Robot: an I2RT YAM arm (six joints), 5 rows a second.
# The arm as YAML. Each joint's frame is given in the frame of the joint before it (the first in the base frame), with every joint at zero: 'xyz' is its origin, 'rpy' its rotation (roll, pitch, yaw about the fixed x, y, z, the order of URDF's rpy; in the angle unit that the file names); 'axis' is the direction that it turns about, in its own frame. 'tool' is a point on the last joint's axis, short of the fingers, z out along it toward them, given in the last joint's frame.
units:
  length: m
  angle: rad
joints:
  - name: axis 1
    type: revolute
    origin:
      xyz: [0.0, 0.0, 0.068]
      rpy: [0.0, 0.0, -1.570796]
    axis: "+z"
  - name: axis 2
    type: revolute
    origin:
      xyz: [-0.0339, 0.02, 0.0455]
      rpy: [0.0, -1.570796, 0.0]
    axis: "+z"
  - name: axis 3
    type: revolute
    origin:
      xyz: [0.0, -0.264, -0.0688]
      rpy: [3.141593, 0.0, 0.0]
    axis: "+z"
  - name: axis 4
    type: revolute
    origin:
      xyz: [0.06, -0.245, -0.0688]
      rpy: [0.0, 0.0, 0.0]
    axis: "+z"
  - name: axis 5
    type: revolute
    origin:
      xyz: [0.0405, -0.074, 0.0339]
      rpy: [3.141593, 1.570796, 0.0]
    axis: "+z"
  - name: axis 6
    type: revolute
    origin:
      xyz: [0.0, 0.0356, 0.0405]
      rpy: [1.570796, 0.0, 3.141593]
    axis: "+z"
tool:
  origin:
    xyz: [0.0, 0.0, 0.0]
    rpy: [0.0, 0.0, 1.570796]
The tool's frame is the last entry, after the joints.
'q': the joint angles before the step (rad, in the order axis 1, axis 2, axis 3, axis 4, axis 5, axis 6). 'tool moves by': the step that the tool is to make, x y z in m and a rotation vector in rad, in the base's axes. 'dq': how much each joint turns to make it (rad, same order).
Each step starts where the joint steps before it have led.
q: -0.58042 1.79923 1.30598 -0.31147 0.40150 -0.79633
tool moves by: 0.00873 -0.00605 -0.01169 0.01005 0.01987 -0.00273
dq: -0.00039 0.05531 0.02898 0.00421 0.00342 -0.00001
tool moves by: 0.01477 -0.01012 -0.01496 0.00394 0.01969 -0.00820
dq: 0.00001 0.08585 0.05917 0.00759 0.01108 0.00116
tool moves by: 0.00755 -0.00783 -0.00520 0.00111 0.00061 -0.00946
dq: -0.00533 0.04539 0.04349 -0.00077 0.00229 0.00382
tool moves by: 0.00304 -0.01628 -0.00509 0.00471 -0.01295 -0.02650
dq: -0.02709 0.04846 0.04884 0.00458 -0.00878 0.00762
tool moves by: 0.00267 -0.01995 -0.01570 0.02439 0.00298 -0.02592
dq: -0.03319 0.07474 0.05524 0.00004 -0.01831 0.00687
